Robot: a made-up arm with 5 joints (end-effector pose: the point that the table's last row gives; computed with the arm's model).
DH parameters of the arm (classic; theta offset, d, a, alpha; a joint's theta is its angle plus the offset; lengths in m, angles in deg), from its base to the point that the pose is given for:
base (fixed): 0 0 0.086 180
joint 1: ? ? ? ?
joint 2: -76.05 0 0.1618 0
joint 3: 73.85 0 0.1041 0
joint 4: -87.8 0.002 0 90
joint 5: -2.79 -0.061 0 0
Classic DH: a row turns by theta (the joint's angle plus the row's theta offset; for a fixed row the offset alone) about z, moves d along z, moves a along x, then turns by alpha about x.
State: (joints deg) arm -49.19 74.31 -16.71 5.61 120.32
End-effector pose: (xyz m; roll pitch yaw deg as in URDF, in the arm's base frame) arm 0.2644 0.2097 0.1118 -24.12 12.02 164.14
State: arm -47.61 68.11 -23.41 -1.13 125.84
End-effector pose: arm 0.2923 0.2290 0.1570 -41.38 23.27 161.76
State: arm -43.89 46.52 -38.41 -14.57 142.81
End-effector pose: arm 0.3238 0.2316 0.3229 -99.99 49.59 126.25
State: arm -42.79 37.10 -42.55 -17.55 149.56
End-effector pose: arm 0.3137 0.2135 0.3864 -127.76 50.35 101.98
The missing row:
joint 1: 0 -0.247 0.027 90
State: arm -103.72 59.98 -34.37 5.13 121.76
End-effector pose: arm 0.0057 0.3205 0.2192 -55.79 24.60 -150.48
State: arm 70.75 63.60 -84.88 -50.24 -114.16
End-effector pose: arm 0.1867 -0.2824 0.3812 163.41 8.26 -135.01
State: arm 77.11 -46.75 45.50 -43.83 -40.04
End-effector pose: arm 0.1072 -0.0837 0.4325 145.87 -31.19 155.51
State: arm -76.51 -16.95 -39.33 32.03 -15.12
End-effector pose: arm 0.1140 0.1255 0.5224 145.68 -60.18 -65.29
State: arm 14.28 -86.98 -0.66 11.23 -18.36
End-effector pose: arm -0.0231 0.0298 0.4576 175.02 -12.66 -172.58
